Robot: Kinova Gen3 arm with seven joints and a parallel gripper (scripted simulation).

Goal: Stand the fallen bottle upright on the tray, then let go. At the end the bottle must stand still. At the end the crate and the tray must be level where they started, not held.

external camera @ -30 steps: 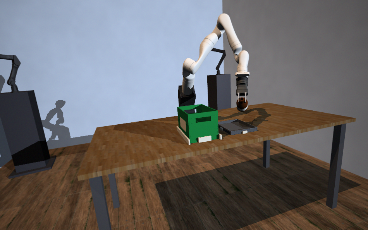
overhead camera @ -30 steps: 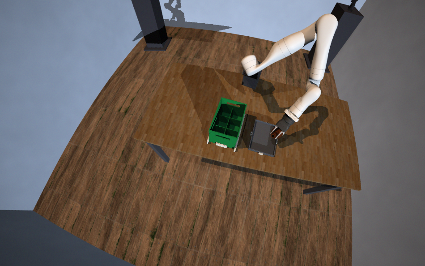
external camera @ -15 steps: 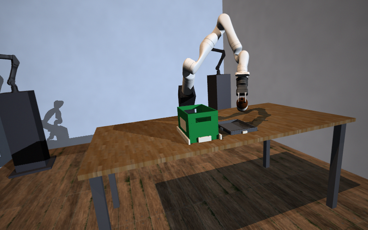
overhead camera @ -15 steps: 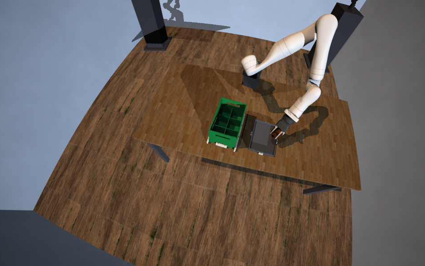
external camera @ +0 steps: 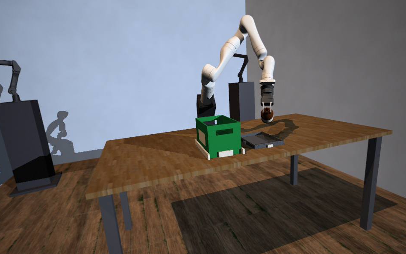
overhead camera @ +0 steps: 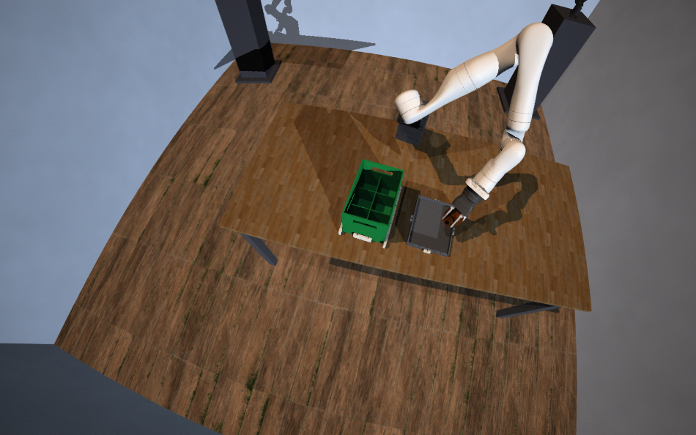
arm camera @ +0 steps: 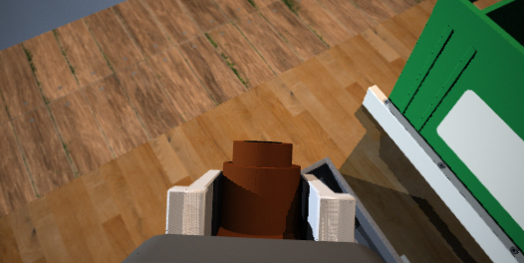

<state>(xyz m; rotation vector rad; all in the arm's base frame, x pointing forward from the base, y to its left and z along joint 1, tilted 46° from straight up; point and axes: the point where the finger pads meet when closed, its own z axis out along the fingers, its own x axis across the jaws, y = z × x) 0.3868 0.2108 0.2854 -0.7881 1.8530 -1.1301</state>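
Right now my hand is 3 cm past the brown bottle, 3 cm to the right of it and 3 cm above it. Also, from my hand: green crate (10 cm behind, 29 cm to the right, 12 cm below); tray (6 cm behind, 1 cm to the right, 19 cm below).
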